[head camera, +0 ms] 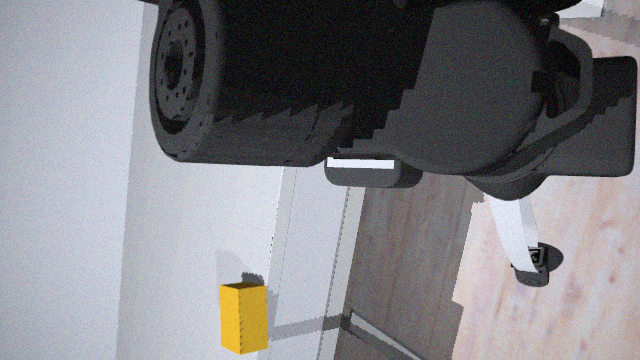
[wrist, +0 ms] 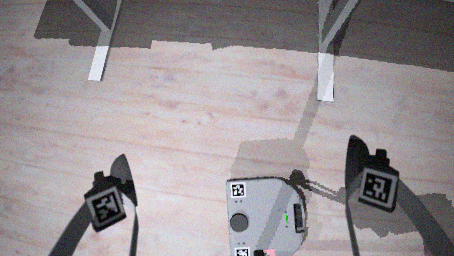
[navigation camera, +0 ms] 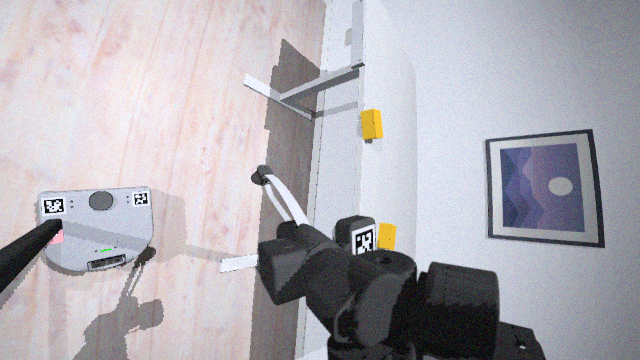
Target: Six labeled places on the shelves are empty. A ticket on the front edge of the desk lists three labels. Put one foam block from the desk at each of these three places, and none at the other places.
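Where they show: gripper, between the fingertips: (navigation camera: 263,222); robot's base, origin of its link: (navigation camera: 101,199).
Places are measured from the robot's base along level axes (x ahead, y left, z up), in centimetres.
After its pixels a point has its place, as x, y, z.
A yellow foam block (head camera: 243,318) {21.3, -59.8, 98.8} (navigation camera: 371,124) {21.5, -59.7, 98.4} stands on the white desk (head camera: 190,225) {12.2, -89.3, 95.0} (navigation camera: 392,175) {5.0, -87.1, 95.0}, close to its front edge. A second yellow foam block (navigation camera: 387,236) {-16.6, -69.7, 98.5} is on the desk in the navigation view, partly hidden behind the wrist. My gripper (head camera: 537,265) (navigation camera: 261,175) (wrist: 237,164) {-2.1, -22.1, 93.3} is open and empty, its fingers wide apart in the wrist view. It points down over the floor in front of the desk, apart from both blocks. The ticket and the shelves' labeled places do not show in the current views.
My grey base (navigation camera: 100,225) {-9.1, 0.9, 16.0} (wrist: 267,210) stands on the wooden floor (navigation camera: 200,125) {39.0, -45.1, 0.0} (wrist: 200,110) in front of the desk. White desk feet (wrist: 325,82) (wrist: 98,62) reach out over the floor. A framed picture (navigation camera: 545,187) {-4.1, -136.9, 156.9} hangs on the wall. My dark wrist (head camera: 465,90) {-2.0, -11.0, 119.8} (navigation camera: 385,280) {-0.3, -11.6, 120.1} covers part of the desk.
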